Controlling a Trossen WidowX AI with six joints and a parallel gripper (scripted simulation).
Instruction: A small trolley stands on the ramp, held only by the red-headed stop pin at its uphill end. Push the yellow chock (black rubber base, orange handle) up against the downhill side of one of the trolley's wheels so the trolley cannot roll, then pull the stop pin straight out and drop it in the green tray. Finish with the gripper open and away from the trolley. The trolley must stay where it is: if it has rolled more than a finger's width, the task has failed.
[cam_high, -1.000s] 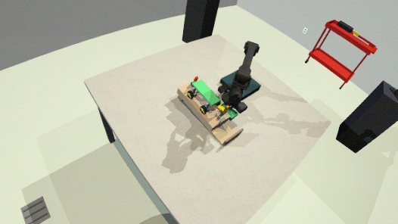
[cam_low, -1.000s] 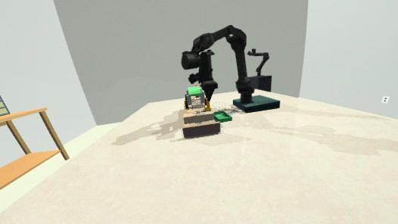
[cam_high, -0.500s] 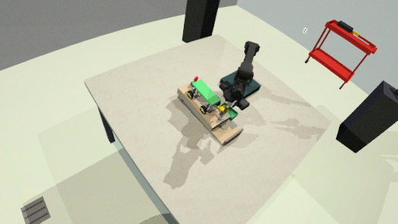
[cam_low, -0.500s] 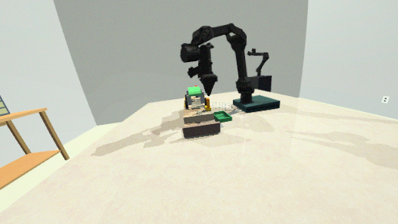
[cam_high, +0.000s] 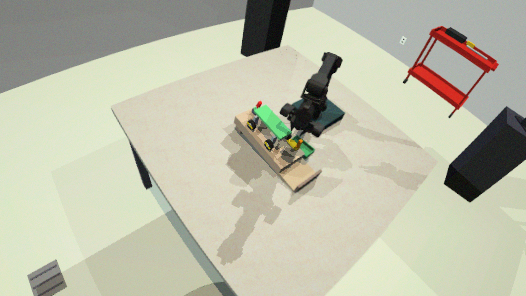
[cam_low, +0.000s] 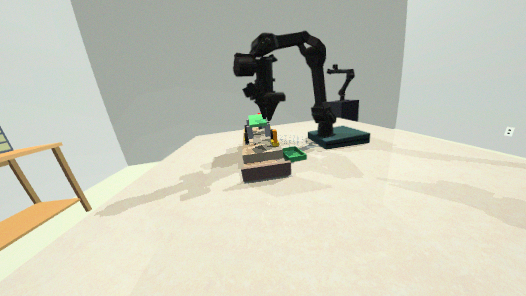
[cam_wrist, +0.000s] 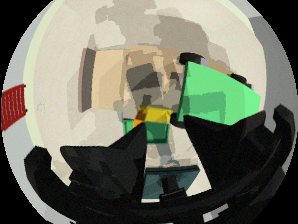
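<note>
My gripper tip is 3 cm past the red-headed stop pin, 23 cm to the left of it and 3 cm above it. Also, from my gripper tip: yellow chock 2 cm behind, 8 cm below; then green tray 9 cm behind, 2 cm to the left, 17 cm below; then green-topped trolley 1 cm ahead, 12 cm to the right, 5 cm below.
</note>
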